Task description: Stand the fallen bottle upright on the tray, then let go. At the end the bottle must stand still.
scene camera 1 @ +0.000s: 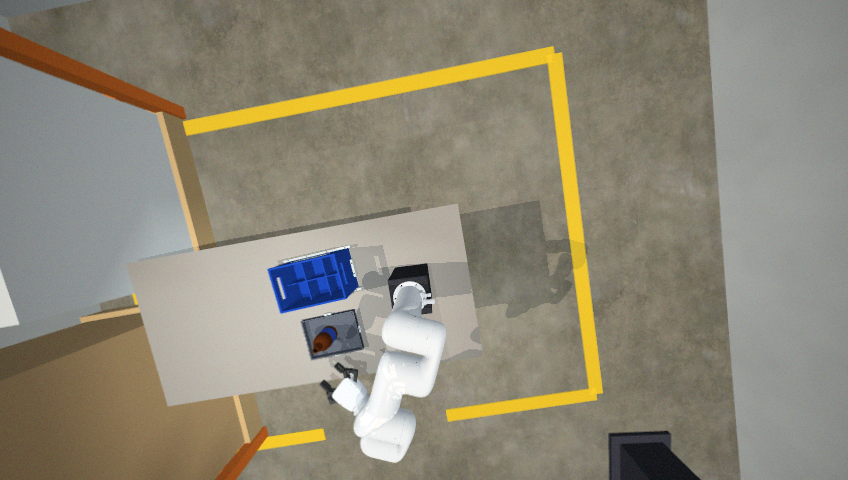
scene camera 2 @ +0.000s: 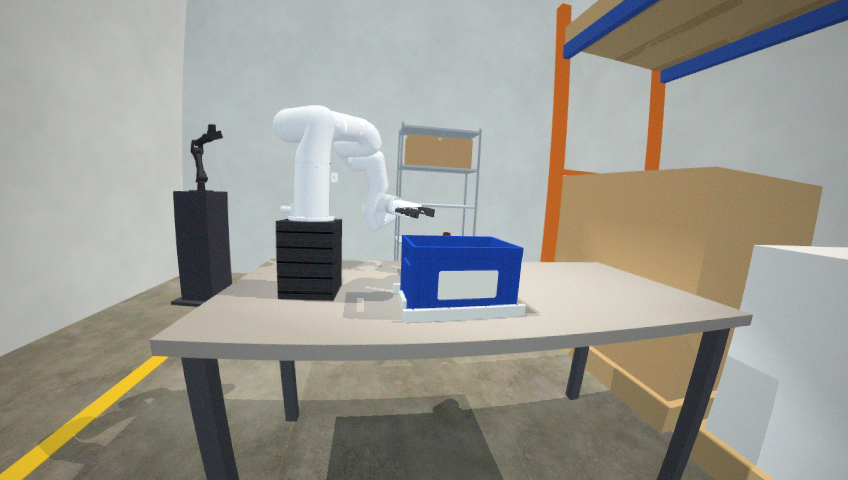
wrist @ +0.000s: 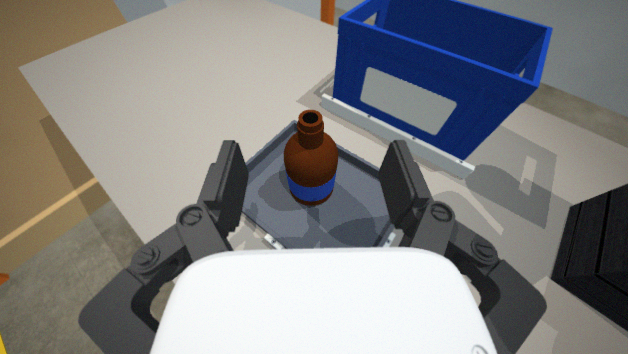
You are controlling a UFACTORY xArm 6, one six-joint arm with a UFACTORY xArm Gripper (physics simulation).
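Pixels of known places: gripper, between the fingertips: (scene camera 1: 328,373) (scene camera 2: 426,213) (wrist: 314,157); arm's base, origin of its link: (scene camera 1: 410,297) (scene camera 2: 311,219).
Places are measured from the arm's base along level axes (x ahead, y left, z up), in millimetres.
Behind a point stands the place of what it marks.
Note:
The brown bottle (scene camera 1: 324,339) @[x 392, y 192, z -96 mm] (wrist: 311,159) @[x 394, y 231, z -90 mm] with a blue label stands upright on the grey tray (scene camera 1: 351,334) @[x 312, y 228, z -203 mm] (wrist: 272,215) @[x 419, y 293, z -203 mm]. In the second scene view the top of the bottle (scene camera 2: 446,233) @[x 410, y 202, z -49 mm] shows above the blue crate, which hides the rest of it and the tray. My gripper (scene camera 1: 331,375) @[x 341, y 279, z 11 mm] (scene camera 2: 422,212) @[x 341, y 279, z 11 mm] (wrist: 314,157) @[x 341, y 279, z 11 mm] is open and empty. It is outside the tray, beyond its side away from the crate, and higher than the tray. In the wrist view the bottle appears between the fingers but farther off, touching neither.
A blue crate (scene camera 1: 315,279) @[x 409, y -67, z -114 mm] (scene camera 2: 419,273) @[x 301, y -180, z -94 mm] (wrist: 410,60) @[x 403, y 25, z -56 mm] with compartments stands beside the tray, with white rails (scene camera 2: 464,313) (wrist: 395,132) along its base. The black block (scene camera 1: 410,274) @[x -5, y -77, z -43 mm] (scene camera 2: 309,258) @[x 18, y -77, z -93 mm] (wrist: 595,250) @[x 73, y 38, z -154 mm] under my arm stands on the same table (scene camera 1: 226,321) @[x 902, y 126, z -208 mm] (scene camera 2: 595,297) @[x 878, y -6, z -208 mm] (wrist: 175,85) @[x 847, y 254, z -208 mm].

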